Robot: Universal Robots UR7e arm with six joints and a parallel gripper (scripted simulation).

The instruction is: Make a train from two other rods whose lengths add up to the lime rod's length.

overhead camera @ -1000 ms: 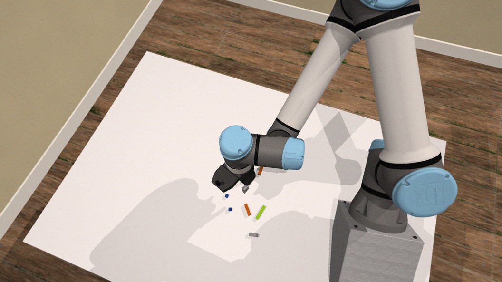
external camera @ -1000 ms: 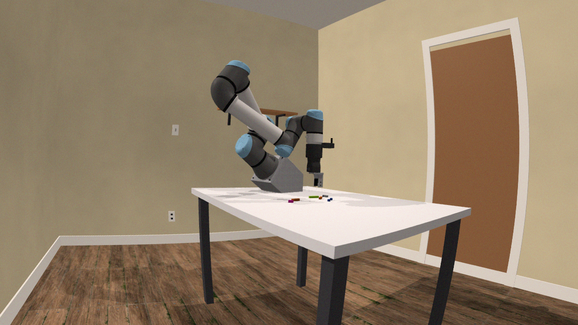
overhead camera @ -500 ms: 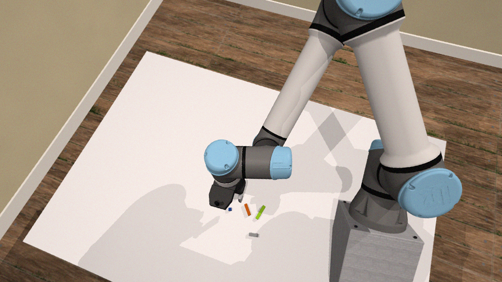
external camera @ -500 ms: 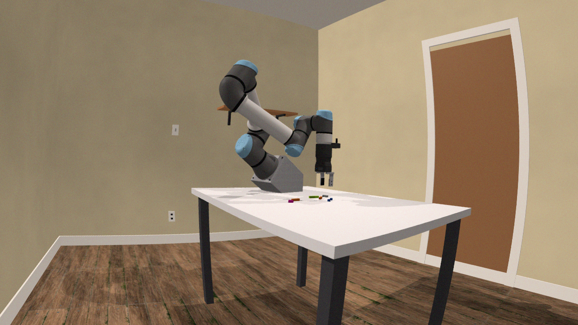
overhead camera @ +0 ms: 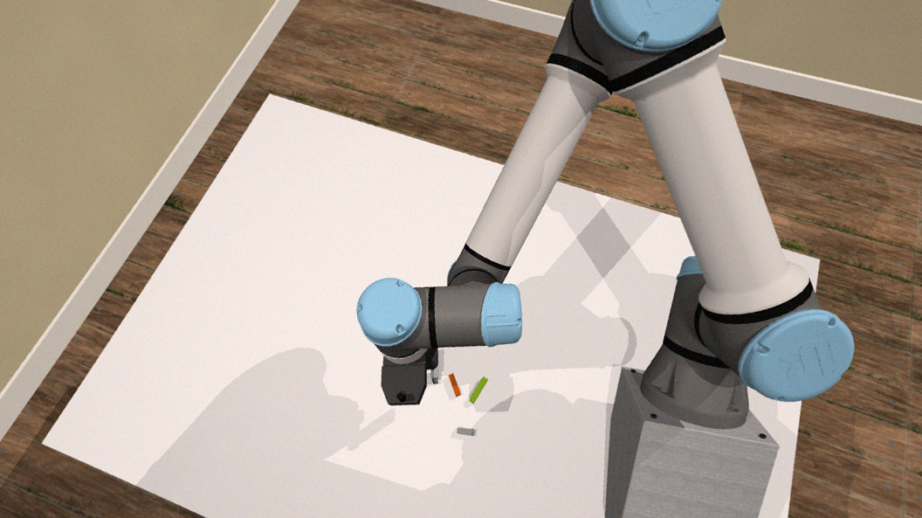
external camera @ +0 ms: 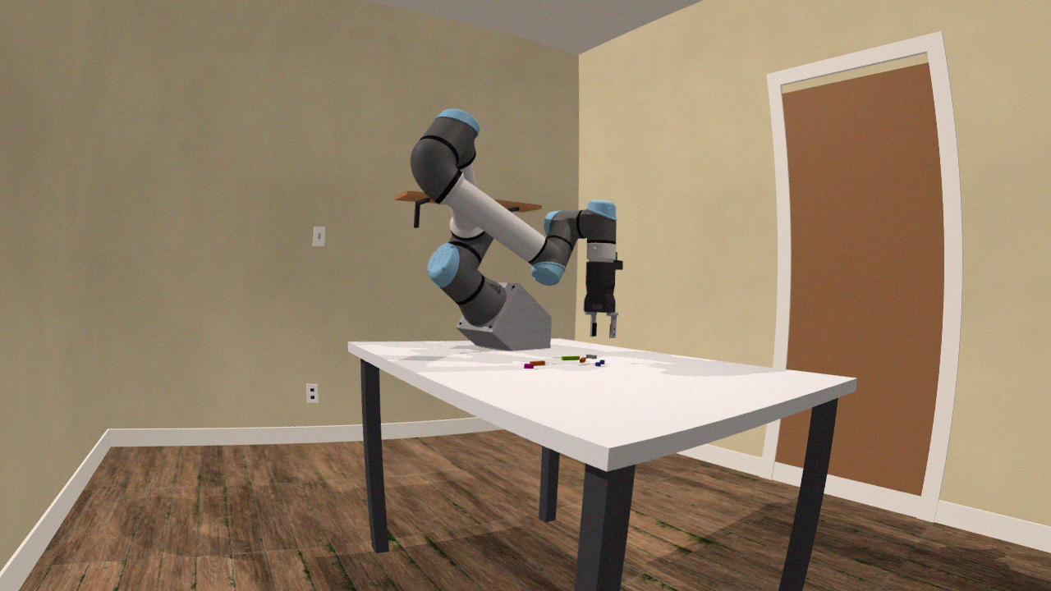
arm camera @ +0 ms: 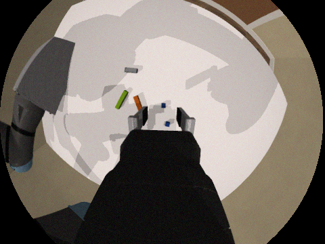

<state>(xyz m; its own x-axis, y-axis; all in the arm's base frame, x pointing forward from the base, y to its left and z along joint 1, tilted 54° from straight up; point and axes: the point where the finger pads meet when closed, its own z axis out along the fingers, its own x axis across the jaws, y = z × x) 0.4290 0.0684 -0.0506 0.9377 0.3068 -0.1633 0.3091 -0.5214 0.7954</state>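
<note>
Now: the lime rod 10 cm behind my hand, 8 cm below it and 2 cm to the right of it. From my hand the other things lie so: magenta rod: 21 cm to the right, 8 cm below, 3 cm behind; then grey rod: 10 cm behind, 8 cm below, 6 cm to the left.
</note>
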